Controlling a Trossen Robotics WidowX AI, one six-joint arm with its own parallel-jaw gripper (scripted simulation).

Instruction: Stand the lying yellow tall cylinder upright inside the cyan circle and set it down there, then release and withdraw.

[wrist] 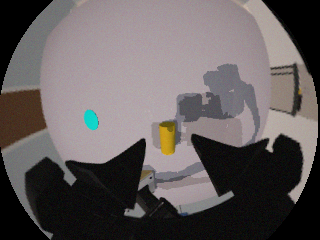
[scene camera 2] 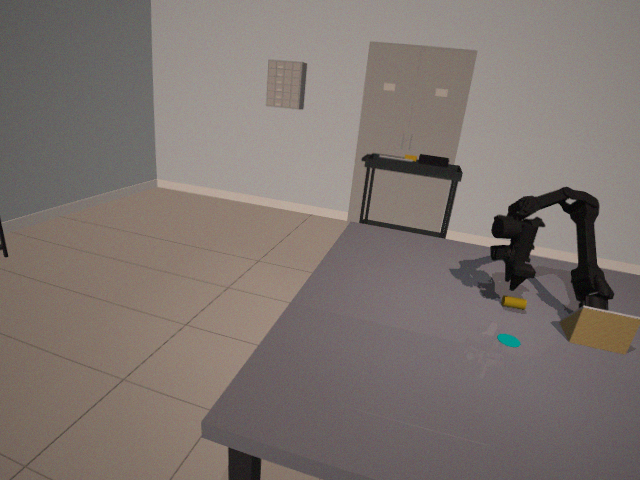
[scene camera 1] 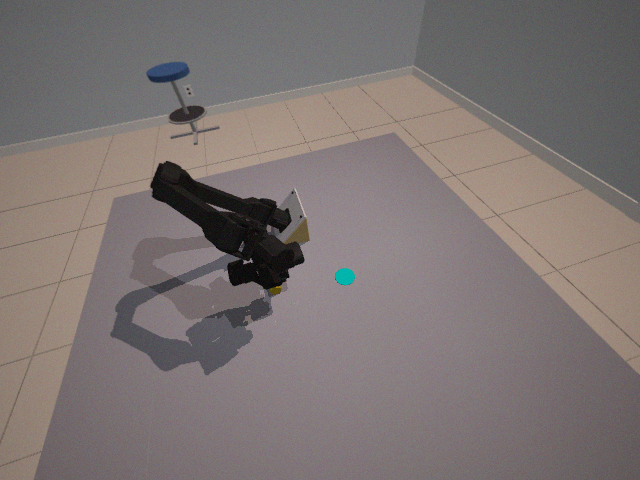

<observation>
my gripper: wrist; scene camera 2 509, 285; scene camera 1
same spot on my gripper: (wrist: 230, 168) = (scene camera 1: 254, 273)
</observation>
